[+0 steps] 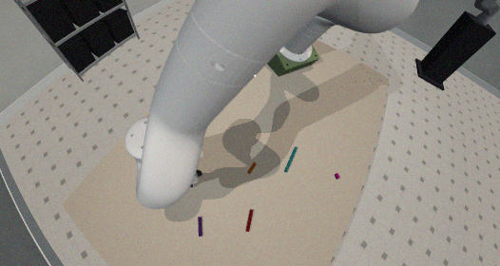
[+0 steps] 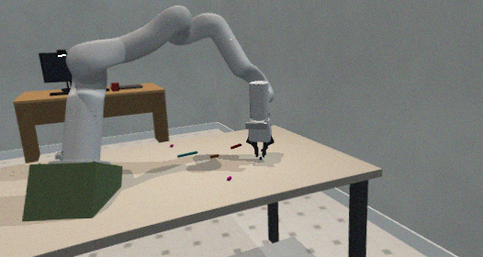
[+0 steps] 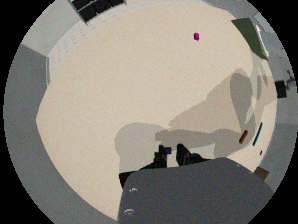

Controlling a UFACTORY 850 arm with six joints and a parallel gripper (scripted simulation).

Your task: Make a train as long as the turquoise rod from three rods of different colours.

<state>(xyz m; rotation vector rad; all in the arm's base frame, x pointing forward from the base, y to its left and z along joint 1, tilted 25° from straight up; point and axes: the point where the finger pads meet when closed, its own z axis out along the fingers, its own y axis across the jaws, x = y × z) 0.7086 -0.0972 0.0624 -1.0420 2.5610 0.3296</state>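
The blue rod is 3 cm below my hand. The rest, counted from my hand: red rod (23 cm to the left, 3 cm below); purple rod (10 cm to the left, 9 cm ahead, 3 cm below); orange rod (16 cm behind, 15 cm to the left, 3 cm below).
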